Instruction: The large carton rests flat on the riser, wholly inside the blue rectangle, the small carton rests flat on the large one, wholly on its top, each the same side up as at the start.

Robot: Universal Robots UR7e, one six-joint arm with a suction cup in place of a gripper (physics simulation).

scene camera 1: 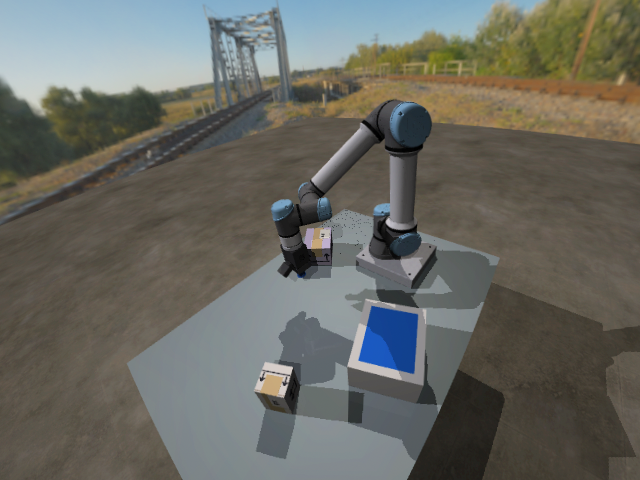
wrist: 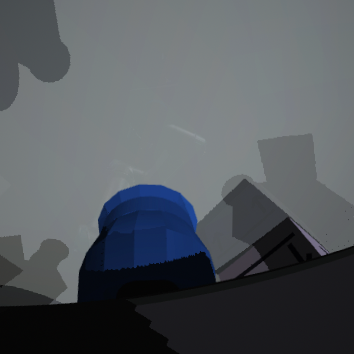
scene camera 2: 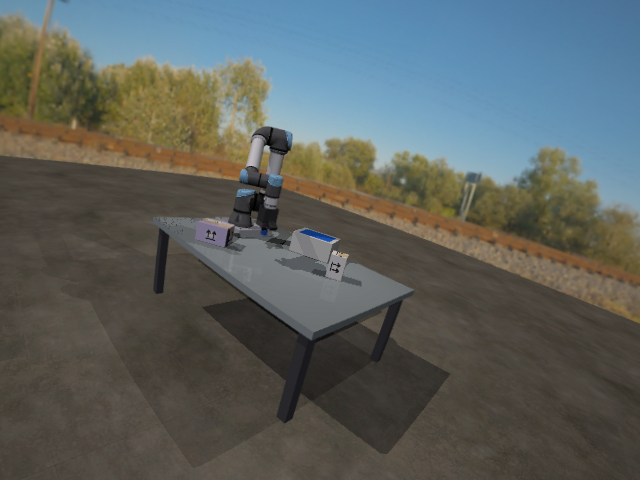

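The large carton, lilac with tan tape (scene camera 1: pixel 321 246) (scene camera 2: pixel 210 233) (wrist: pixel 244 260), stands on the table beside the robot base, up-arrows on its side. In scene camera 1 the tool hides part of it. The small white carton (scene camera 1: pixel 275 386) (scene camera 2: pixel 336 266) stands on the table apart from the riser, with arrows on its top and on a side. The white riser (scene camera 1: pixel 385 380) (scene camera 2: pixel 311 248) bears the blue rectangle (scene camera 1: pixel 391 338) (scene camera 2: pixel 320 235), with no carton on it. My gripper, a blue suction cup (scene camera 1: pixel 301 275) (scene camera 2: pixel 264 232) (wrist: pixel 148 192), is open and empty, above the table beside the large carton.
The grey robot base plate (scene camera 1: pixel 385 271) (scene camera 2: pixel 247 231) is bolted near the large carton. The riser stands near one long edge of the grey table (scene camera 1: pixel 206 372) (scene camera 2: pixel 289 299). Shadows of the arm fall across the table top.
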